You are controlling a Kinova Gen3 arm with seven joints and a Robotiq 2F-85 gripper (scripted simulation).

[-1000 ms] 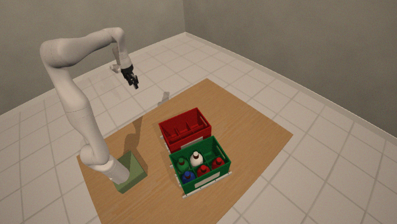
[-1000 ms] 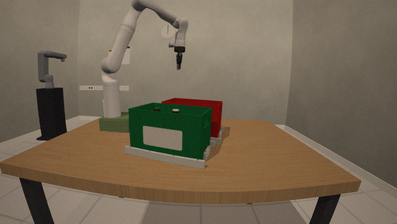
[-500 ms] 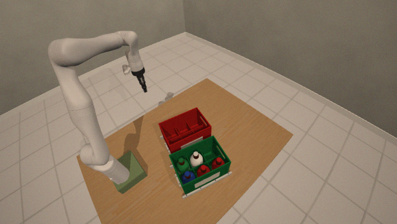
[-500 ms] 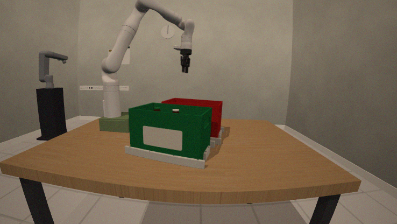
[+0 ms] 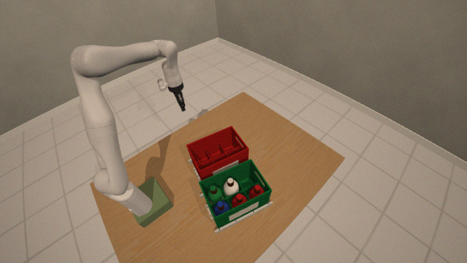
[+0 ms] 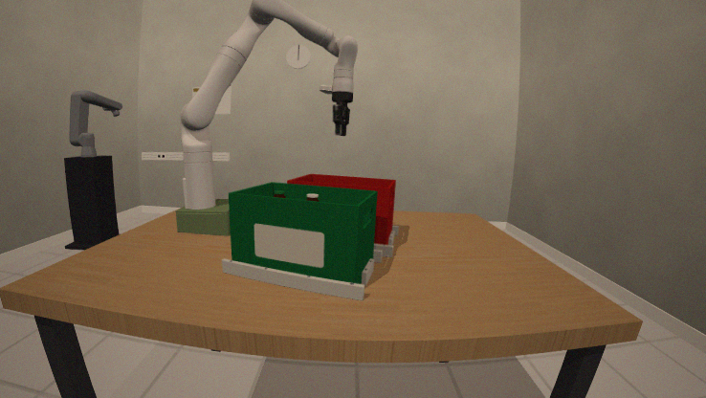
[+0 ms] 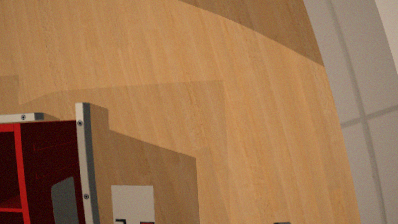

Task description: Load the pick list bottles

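Now: hand 11 cm past the white-labelled bottle, 42 cm to the left of it and 23 cm above it. Round my hand: green crate: 13 cm behind, 46 cm to the right, 23 cm below; then red crate: 1 cm behind, 25 cm to the right, 23 cm below; then green-label bottle: 19 cm behind, 39 cm to the right, 23 cm below.
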